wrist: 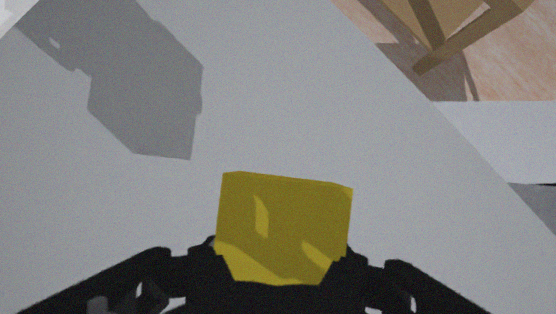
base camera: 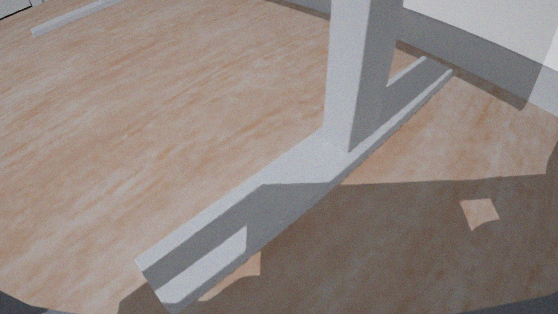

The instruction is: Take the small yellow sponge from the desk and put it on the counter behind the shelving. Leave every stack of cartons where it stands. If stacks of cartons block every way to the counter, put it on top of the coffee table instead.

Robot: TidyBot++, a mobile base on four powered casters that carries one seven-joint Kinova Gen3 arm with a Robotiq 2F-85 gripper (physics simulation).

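Places are measured from the arm's base along level axes (x ahead, y left, z up), in centimetres.
Where they show: gripper, between the fingertips: (wrist: 277,245).
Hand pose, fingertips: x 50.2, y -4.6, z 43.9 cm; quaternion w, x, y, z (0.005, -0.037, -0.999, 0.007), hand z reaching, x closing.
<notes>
Each offset is from my fingertips to the top centre of the thing. "*": to the spot under its first point. Level surfaces: height alone.
The small yellow sponge @(dx +0.1, dy +0.4, dz +4.5 cm) (wrist: 284,225) is in the lower middle of the wrist view, between the two black fingers. My gripper (wrist: 277,245) is shut on it and holds it above the grey-white desk top @(dz -11.5 cm) (wrist: 310,115). The shadow of the arm and gripper lies on the desk top at the upper left, apart from the sponge. In the base view the desk's white leg @(* dx -8.3, dy -2.8, dz -68.8 cm) (base camera: 345,75) stands on a long white foot (base camera: 300,160). The counter, the shelving, the cartons and the coffee table cannot be made out in either view.
Beyond the desk's edge, at the upper right of the wrist view, a brown wooden piece with slanting legs @(* dx -57.7, dy -43.5, dz -65.7 cm) (wrist: 440,50) stands on the wood-patterned floor @(dz -83.5 cm) (wrist: 520,65). In the base view a white wall (base camera: 490,25) is at the upper right, and another white bar (base camera: 75,19) lies at the upper left.
</notes>
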